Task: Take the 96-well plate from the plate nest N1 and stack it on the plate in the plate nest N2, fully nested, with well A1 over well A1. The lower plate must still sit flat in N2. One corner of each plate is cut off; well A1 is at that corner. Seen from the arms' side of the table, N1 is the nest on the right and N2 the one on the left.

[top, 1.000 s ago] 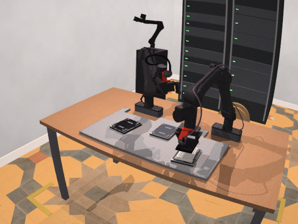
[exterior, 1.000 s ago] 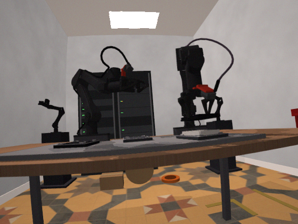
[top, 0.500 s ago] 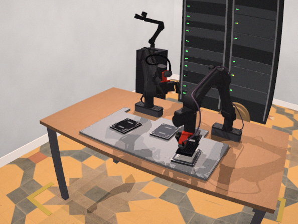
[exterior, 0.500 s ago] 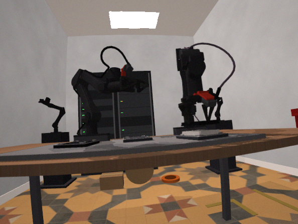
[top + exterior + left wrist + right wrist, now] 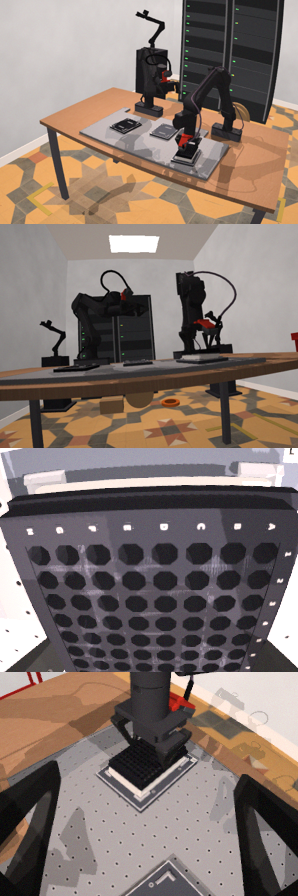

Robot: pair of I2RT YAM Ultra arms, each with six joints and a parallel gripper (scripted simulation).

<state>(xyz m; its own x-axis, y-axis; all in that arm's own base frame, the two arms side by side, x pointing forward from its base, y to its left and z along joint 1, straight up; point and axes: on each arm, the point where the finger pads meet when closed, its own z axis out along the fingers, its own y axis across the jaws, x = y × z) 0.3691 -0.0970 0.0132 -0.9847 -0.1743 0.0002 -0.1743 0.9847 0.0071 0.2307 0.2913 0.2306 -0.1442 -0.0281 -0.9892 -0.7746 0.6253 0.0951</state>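
Now: left hand 30 mm above the white 96-well plate. Also, from my left hand: black 96-well plate (10 mm below).
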